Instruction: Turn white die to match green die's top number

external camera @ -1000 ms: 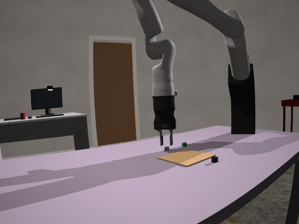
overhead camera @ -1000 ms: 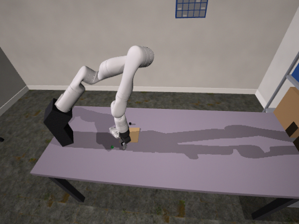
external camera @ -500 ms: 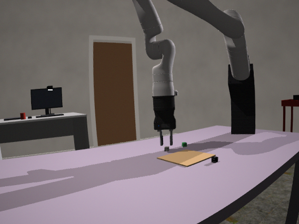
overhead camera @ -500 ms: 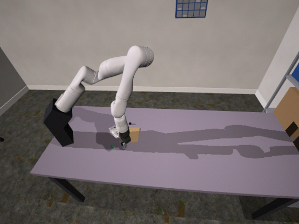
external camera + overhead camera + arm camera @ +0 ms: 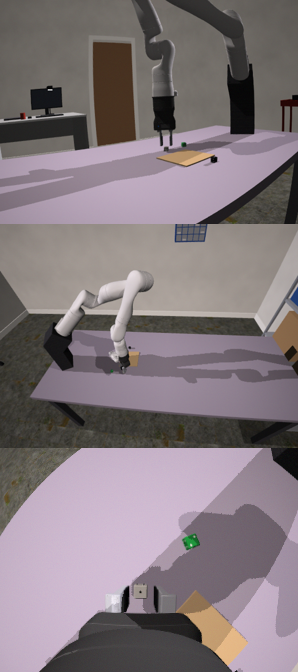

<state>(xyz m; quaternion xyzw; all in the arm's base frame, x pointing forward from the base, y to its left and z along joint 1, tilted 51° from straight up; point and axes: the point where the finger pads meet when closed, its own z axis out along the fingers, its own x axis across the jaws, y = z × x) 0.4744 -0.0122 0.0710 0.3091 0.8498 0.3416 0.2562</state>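
My hand is 30 mm above the white die. Also, from my hand: tan mat 20 mm behind, 120 mm to the left, 40 mm below; then green die 90 mm behind, 30 mm to the right, 30 mm below; then black die 70 mm behind, 220 mm to the left, 30 mm below.
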